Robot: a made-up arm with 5 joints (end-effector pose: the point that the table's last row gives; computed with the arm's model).
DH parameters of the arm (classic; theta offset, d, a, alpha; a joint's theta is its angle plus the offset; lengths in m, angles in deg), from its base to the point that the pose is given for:
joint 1: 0 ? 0 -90
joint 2: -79.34 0 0.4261 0
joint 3: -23.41 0 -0.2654 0
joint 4: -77.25 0 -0.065 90
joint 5: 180 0.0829 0 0
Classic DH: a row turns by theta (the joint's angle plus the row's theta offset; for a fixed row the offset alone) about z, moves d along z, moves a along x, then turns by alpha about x.
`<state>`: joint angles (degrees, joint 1 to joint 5).
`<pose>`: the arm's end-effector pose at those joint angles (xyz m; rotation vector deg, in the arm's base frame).
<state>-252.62 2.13 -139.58 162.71 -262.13</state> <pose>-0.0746 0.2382 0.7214 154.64 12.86 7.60</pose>
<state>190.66 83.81 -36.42 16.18 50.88</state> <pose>-0.2247 -0.0423 -0.1684 41.36 112.95 38.13</pose>
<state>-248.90 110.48 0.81 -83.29 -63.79</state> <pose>-0.0435 0.1126 -0.1063 7.34 164.46 -37.60</pose>
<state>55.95 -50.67 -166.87 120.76 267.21</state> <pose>-0.2259 -0.3343 0.7486 28.11 100.48 111.45</pose>
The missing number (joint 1, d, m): 0.1783
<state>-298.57 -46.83 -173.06 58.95 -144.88</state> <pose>-0.2376 -0.4363 0.7829 -4.89 20.93 95.56</pose>
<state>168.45 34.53 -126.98 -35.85 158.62</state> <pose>-0.5714 0.1168 0.6506 -67.59 -5.81 134.28</pose>
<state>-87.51 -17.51 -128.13 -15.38 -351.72</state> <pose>0.0005 -0.0124 0.9476 14.51 -16.06 99.74</pose>
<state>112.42 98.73 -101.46 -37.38 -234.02</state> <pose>-0.2196 0.5324 -0.2405 -141.92 16.87 25.45</pose>
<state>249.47 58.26 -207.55 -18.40 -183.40</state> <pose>-0.1521 -0.4061 0.6789 11.74 8.67 -113.42</pose>
